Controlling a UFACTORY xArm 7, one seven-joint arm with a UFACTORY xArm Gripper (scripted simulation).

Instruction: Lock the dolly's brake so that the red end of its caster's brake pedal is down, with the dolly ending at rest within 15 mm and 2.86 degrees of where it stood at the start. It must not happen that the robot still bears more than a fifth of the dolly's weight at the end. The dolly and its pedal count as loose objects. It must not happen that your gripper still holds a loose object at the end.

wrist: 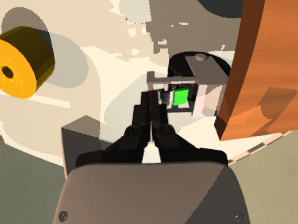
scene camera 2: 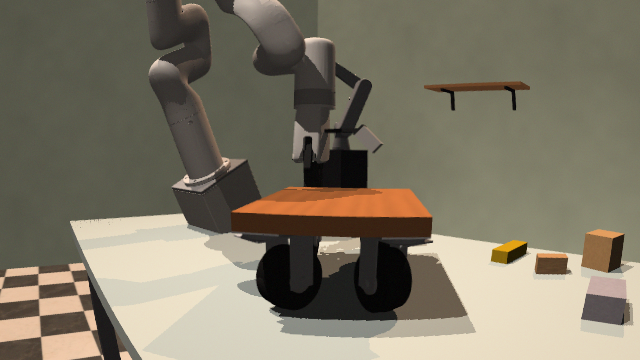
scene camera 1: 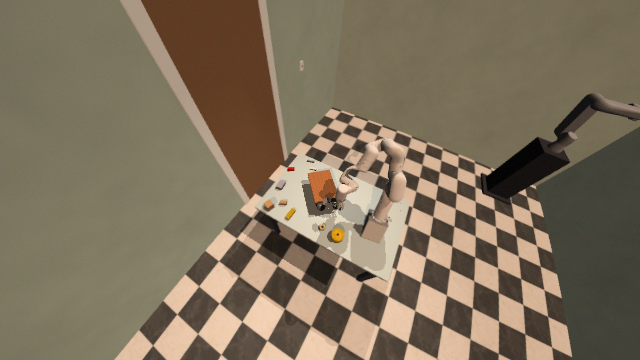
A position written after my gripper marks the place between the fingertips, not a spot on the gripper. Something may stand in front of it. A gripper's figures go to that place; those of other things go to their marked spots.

My gripper (scene camera 2: 313,202): 0.79 m from the lens. A cube (scene camera 2: 602,251) is 0.72 m from the lens.
